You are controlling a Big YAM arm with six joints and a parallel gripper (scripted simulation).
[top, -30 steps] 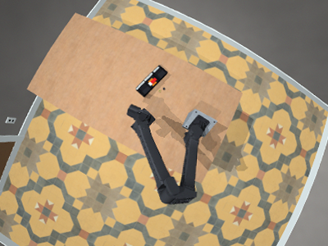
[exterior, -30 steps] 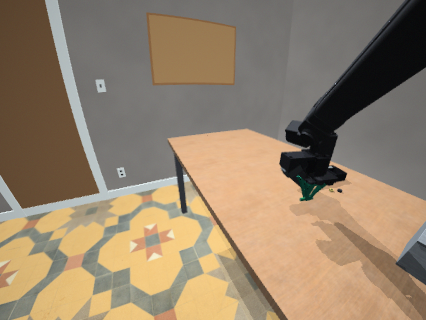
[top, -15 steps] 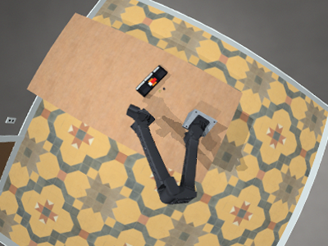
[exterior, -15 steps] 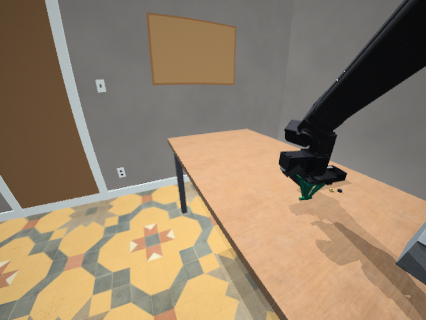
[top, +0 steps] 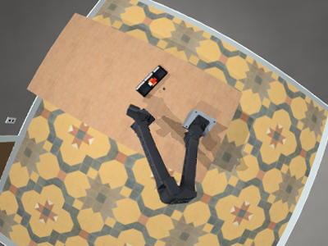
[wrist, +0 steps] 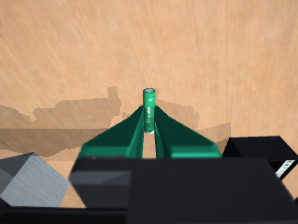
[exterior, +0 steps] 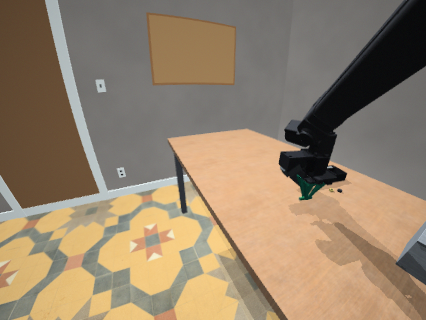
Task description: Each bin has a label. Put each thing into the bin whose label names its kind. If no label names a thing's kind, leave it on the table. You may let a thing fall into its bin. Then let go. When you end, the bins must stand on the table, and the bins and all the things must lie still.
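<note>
Now: the green battery 10 mm below my hand. Also, from my hand: orange block (260 mm to the right, 110 mm ahead, 60 mm below); then black nut (260 mm to the right, 70 mm below, 10 mm ahead); then yellow nut (230 mm to the right, 70 mm below, 30 mm ahead).
</note>
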